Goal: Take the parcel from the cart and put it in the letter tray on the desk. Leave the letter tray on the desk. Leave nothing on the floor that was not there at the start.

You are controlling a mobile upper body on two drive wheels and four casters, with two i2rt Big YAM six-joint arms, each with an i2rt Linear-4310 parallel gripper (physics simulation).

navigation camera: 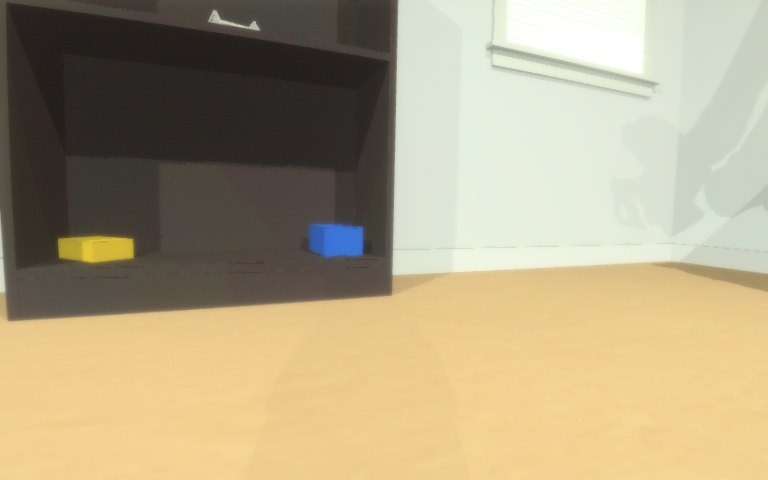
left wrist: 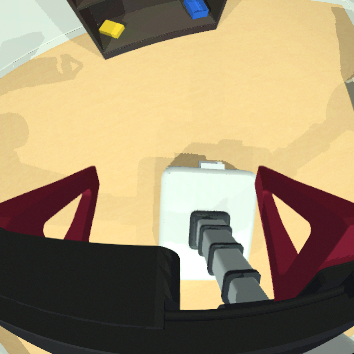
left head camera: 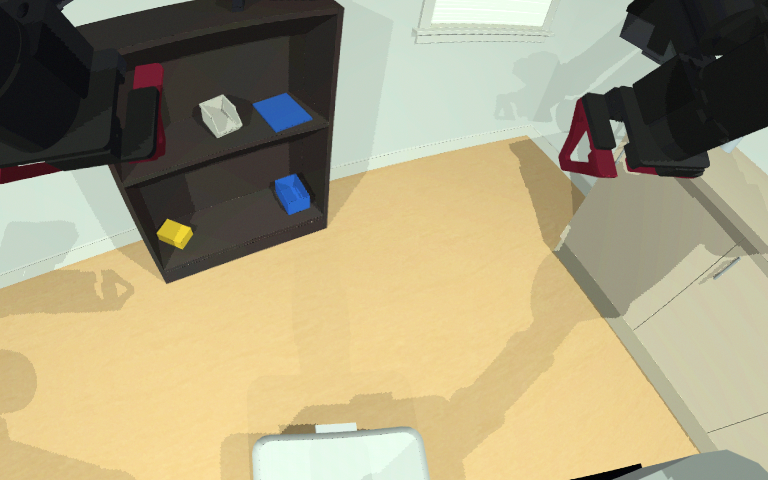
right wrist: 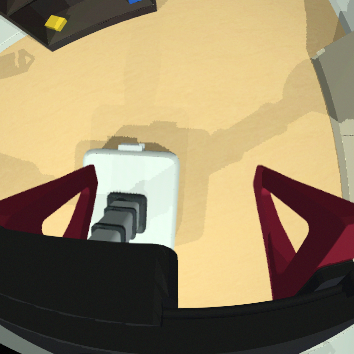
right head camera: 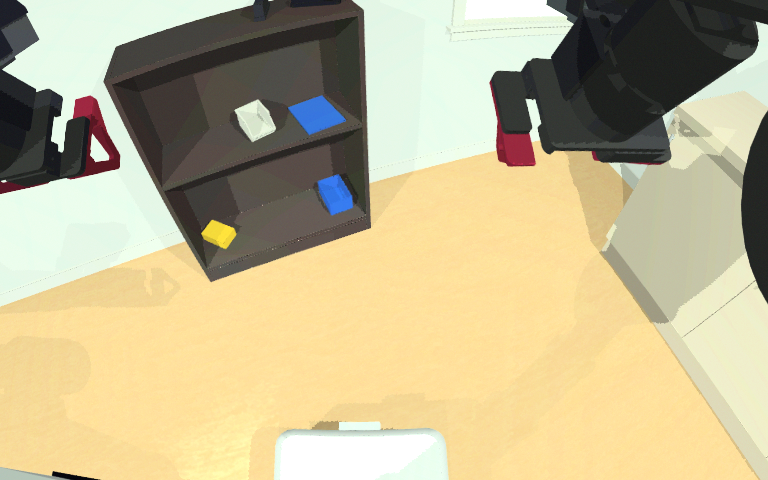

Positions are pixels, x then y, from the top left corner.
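My left gripper is visible in the left wrist view point(176, 174), the left head camera view and the right head camera view; it is out of frame in the navigation camera view, and it is out of frame in the right wrist view. On this left gripper, point(left head camera: 143, 139) and point(right head camera: 74, 160) are the same spot. My right gripper is visible in the right wrist view point(175, 173), the left head camera view and the right head camera view; it is out of frame in the navigation camera view, and it is out of frame in the left wrist view. On this right gripper, point(right head camera: 509, 91) and point(left head camera: 598, 112) are the same spot.
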